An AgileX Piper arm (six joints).
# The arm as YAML. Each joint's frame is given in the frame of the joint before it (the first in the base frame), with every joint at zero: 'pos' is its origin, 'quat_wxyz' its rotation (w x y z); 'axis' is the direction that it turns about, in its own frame. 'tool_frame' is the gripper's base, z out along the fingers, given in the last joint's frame.
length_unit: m
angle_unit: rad
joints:
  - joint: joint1
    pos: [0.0, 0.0, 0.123]
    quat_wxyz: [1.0, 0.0, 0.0, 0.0]
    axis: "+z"
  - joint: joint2
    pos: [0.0, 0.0, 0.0]
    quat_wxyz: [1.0, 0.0, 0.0, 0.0]
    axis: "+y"
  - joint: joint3
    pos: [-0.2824, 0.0, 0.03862]
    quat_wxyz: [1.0, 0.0, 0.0, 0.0]
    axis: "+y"
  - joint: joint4
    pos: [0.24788, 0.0, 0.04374]
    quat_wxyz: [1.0, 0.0, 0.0, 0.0]
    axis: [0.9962, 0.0, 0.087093]
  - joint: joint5
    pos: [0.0, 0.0, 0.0]
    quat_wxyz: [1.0, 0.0, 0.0, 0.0]
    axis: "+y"
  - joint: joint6
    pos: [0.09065, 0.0, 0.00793]
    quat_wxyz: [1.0, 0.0, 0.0, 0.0]
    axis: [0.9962, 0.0, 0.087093]
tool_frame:
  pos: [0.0, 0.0, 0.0]
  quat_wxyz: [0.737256, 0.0, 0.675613, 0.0]
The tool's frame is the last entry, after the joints.
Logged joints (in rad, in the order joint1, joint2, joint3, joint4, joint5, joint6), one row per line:
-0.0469 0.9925 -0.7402 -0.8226 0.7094 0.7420
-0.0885 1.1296 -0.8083 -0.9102 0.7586 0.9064
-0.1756 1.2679 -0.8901 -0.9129 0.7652 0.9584
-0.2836 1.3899 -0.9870 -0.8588 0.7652 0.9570
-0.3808 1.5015 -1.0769 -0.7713 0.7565 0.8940
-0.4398 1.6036 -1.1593 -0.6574 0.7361 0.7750
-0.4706 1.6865 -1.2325 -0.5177 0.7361 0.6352
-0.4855 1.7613 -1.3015 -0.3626 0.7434 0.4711
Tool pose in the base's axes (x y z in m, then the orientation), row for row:
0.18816 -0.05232 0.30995 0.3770 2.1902 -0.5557
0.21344 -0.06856 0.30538 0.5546 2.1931 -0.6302
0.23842 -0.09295 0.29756 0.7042 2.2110 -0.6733
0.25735 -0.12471 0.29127 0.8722 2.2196 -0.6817
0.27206 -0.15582 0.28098 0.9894 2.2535 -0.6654
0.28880 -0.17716 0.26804 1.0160 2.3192 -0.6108
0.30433 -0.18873 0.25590 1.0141 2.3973 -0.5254
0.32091 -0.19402 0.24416 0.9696 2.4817 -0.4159
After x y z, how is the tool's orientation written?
As a rotation vector, in radians.
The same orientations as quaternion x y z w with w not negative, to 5 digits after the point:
0.14990 0.87087 -0.22096 0.41267
0.21784 0.86141 -0.24753 0.38634
0.27249 0.85555 -0.26054 0.35482
0.33260 0.84641 -0.25996 0.32464
0.37119 0.84545 -0.24964 0.29174
0.37610 0.85852 -0.22611 0.26527
0.37067 0.87624 -0.19204 0.24068
0.35070 0.89761 -0.15043 0.22064

